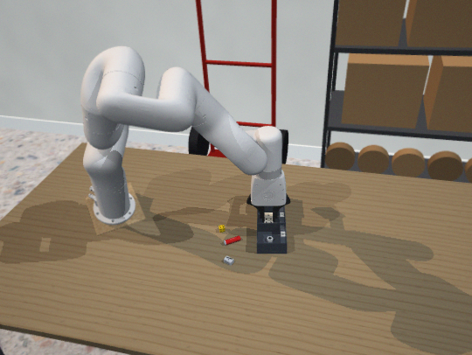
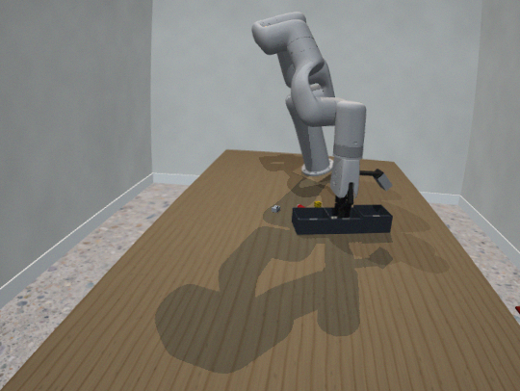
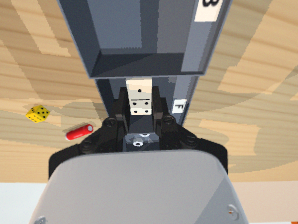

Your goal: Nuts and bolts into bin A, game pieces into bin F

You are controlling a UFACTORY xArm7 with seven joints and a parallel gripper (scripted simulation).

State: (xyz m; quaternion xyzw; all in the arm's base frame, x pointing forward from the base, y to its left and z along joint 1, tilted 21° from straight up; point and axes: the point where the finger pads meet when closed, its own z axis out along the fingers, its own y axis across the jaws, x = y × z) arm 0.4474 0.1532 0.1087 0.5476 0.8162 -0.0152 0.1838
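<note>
Right now my hand is 1 cm short of the dark bin and 1 cm above it. The rest, counted from my hand: white domino: 2 cm below; then yellow die: 12 cm behind, 8 cm to the right, 3 cm below; then red cylinder: 7 cm behind, 11 cm to the right, 3 cm below.
</note>
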